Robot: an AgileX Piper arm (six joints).
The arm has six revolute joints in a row. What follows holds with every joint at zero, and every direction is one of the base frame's.
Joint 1 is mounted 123.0 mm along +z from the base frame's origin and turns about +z.
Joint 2 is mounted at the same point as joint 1 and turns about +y.
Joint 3 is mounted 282.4 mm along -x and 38.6 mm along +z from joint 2 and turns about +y.
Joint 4 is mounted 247.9 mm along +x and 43.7 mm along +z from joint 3 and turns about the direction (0.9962, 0, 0.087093).
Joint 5 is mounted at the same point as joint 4 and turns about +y.
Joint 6 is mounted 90.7 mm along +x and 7.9 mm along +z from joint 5 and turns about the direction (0.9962, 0, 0.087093).
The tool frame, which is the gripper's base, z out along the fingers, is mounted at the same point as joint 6; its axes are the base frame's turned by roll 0.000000, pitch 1.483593 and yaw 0.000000 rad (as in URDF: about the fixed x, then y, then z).
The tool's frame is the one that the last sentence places.
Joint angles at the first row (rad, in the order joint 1, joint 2, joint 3, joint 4, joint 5, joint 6):
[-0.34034 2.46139 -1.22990 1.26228 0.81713 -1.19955]
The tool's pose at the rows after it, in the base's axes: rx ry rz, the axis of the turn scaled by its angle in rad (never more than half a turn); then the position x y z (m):
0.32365 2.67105 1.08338 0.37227 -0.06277 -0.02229
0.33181 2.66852 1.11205 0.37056 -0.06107 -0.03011
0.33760 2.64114 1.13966 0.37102 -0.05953 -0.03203
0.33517 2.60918 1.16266 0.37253 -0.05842 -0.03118
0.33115 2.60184 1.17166 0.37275 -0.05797 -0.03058
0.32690 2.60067 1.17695 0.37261 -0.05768 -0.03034
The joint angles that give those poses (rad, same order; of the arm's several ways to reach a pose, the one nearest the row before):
[-0.34034 2.49016 -1.23181 1.28649 0.84007 -1.21672]
[-0.34035 2.51561 -1.23590 1.30245 0.85281 -1.23183]
[-0.34034 2.52585 -1.23571 1.33813 0.87006 -1.25961]
[-0.34034 2.52893 -1.23606 1.37112 0.88868 -1.28700]
[-0.34033 2.52891 -1.23605 1.37620 0.89622 -1.29254]
[-0.34033 2.52892 -1.23604 1.37514 0.90055 -1.29371]

